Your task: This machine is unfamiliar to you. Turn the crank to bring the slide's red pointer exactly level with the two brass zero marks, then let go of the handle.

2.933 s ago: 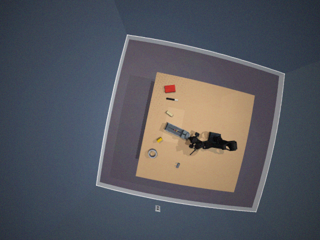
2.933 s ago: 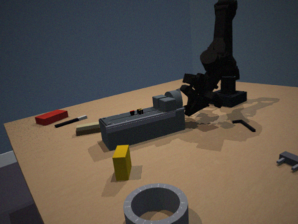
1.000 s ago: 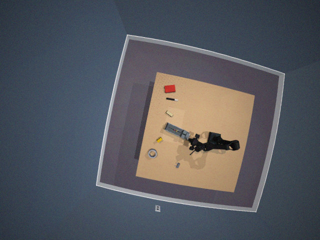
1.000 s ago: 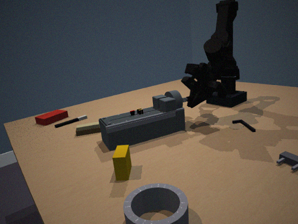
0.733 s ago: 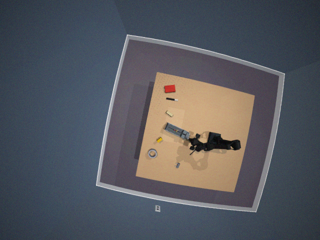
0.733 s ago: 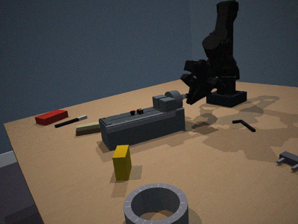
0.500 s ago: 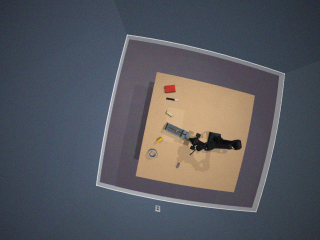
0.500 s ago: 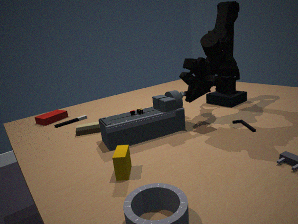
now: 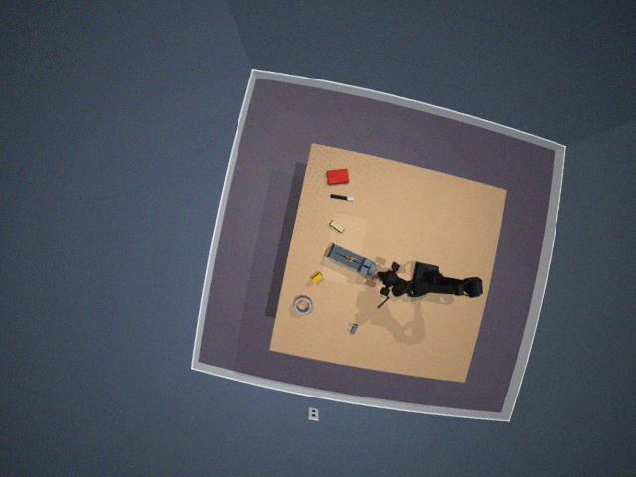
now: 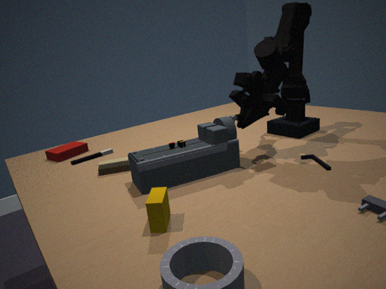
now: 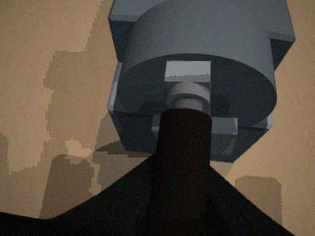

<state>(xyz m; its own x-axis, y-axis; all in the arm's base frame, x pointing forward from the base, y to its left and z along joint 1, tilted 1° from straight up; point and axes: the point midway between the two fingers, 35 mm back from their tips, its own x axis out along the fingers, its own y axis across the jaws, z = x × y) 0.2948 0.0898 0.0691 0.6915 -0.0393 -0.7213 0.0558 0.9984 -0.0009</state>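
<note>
Right now my gripper tip is 19 cm short of the red pointer, 2 cm to the left of it and 1 cm above it. Round my gripper tip: black hex key 14 cm to the left, 13 cm behind, 9 cm below; yellow block 31 cm ahead, 15 cm to the left, 6 cm below; black crank handle 3 cm above, 2 cm behind.
</note>
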